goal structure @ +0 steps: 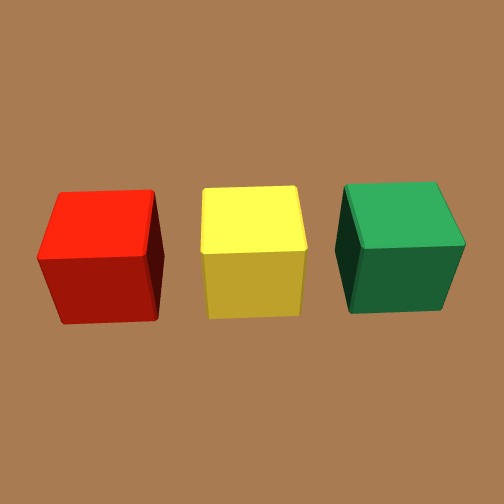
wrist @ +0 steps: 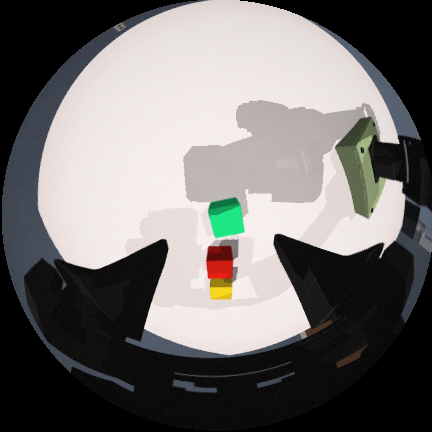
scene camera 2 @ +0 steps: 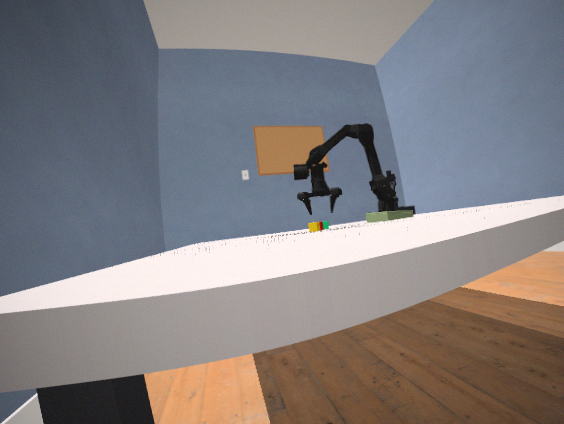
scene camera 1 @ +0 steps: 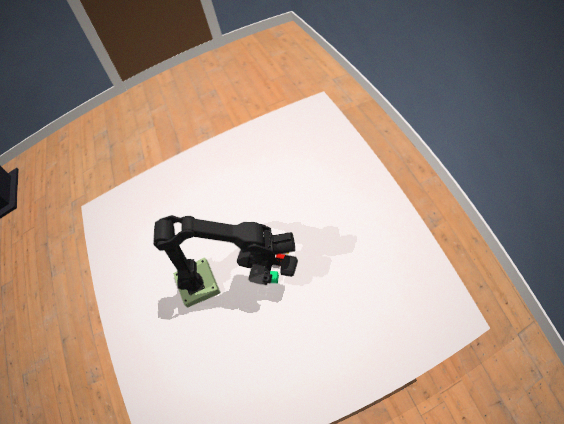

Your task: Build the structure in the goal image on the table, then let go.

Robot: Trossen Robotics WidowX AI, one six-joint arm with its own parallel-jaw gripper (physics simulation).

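Frame: origin at the arm's base, x left, y back, z up, level; centimetres.
Where they show: gripper, between the fingertips: (wrist: 220, 242) (scene camera 2: 321, 213) (scene camera 1: 272, 271); arm's base, origin of its link: (wrist: 375, 157) (scene camera 2: 387, 212) (scene camera 1: 194, 284).
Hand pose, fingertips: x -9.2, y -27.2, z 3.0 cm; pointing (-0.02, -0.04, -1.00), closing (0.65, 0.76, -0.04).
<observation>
Each offset is from my fingertips to the centre of the thing. Level surfaces: height alone.
My gripper (scene camera 1: 274, 270) (scene camera 2: 321, 213) (wrist: 220, 242) is open and empty, pointing down above the cubes, its fingertips clear of the table. A green cube @(dy +0.7, dx +0.1, dz -4.9 cm) (scene camera 1: 274, 277) (scene camera 2: 326, 225) (wrist: 226, 218) sits on the table, slightly turned and apart from the red cube @(dy -4.4, dx +4.6, dz -4.9 cm) (scene camera 1: 280, 256) (scene camera 2: 321, 226) (wrist: 220, 267). The yellow cube @(dy -7.7, dx +8.7, dz -4.9 cm) (scene camera 2: 313, 227) (wrist: 221, 291) is beside the red one, on the side away from the green; little or no gap shows between them in the wrist view. All three form a rough row at table level. The arm hides the yellow cube in scene camera 1.
The white table top @(dz -6.6 cm) (scene camera 1: 320, 350) (scene camera 2: 200, 280) (wrist: 150, 90) carries the arm's green base plate (scene camera 1: 212, 283) (scene camera 2: 377, 217) (wrist: 356, 175), which stands to one side of the cubes. Shadows of the arm lie around the cubes.
</observation>
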